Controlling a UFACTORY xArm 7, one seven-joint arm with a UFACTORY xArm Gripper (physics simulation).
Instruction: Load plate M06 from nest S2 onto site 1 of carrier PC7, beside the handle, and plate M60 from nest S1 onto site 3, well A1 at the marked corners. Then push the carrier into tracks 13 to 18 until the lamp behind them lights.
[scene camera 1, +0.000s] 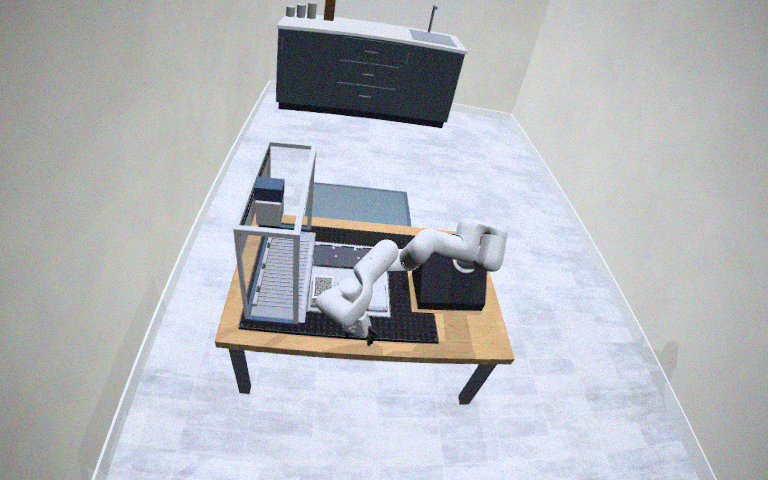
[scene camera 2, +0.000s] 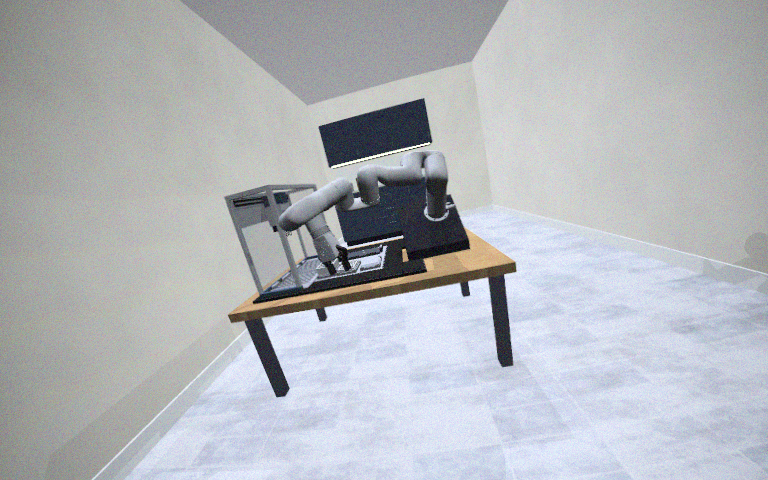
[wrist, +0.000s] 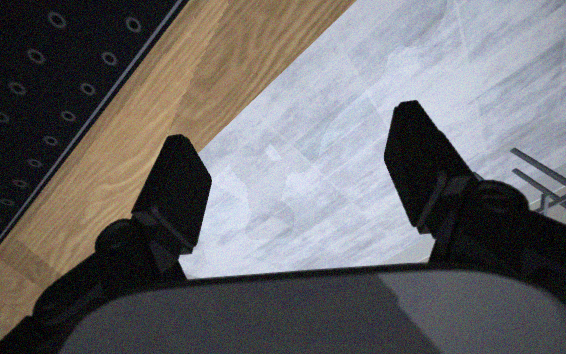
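Seen in the pictures: gripper, fingertip midpoint: (scene camera 1: 359, 339) (scene camera 2: 341, 271) (wrist: 290, 145); arm's base, origin of the base link: (scene camera 2: 436, 212).
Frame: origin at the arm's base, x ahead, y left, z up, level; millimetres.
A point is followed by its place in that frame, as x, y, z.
My gripper (scene camera 1: 370, 337) {492, 333, -93} (scene camera 2: 339, 270) {492, 333, -93} (wrist: 290, 145) {492, 333, -93} is open and empty. It is low near the table's front edge, tilted, with floor and wood edge behind its fingers in the wrist view. A plate with dark wells (scene camera 1: 322, 286) {613, 45, -126} lies in a white-rimmed tray on the mat, partly beside my forearm. A pale block (scene camera 1: 378, 298) {379, 95, -146} (scene camera 2: 371, 262) {384, 118, -149} lies to its right in the tray. Plate labels, nest numbers and the A1 corners are too small to read. A striped pale deck (scene camera 1: 279, 278) (scene camera 2: 295, 278) {726, 213, -113} lies under the frame at the left. I cannot tell the carrier, its handle or the lamp.
A tall grey frame (scene camera 1: 266, 231) {819, 200, 307} (scene camera 2: 287, 242) {713, 205, 53} stands over the deck, with a blue-and-white box (scene camera 1: 269, 202) {827, -49, 231} hanging inside. A dark panel (scene camera 1: 341, 255) {513, -177, -162} lies behind the tray. The black mat (scene camera 1: 416, 330) {238, 247, -172} borders the wooden table edge. My arm's dark base block (scene camera 1: 450, 288) {70, 91, -93} (scene camera 2: 421, 240) {120, 99, -103} stands right.
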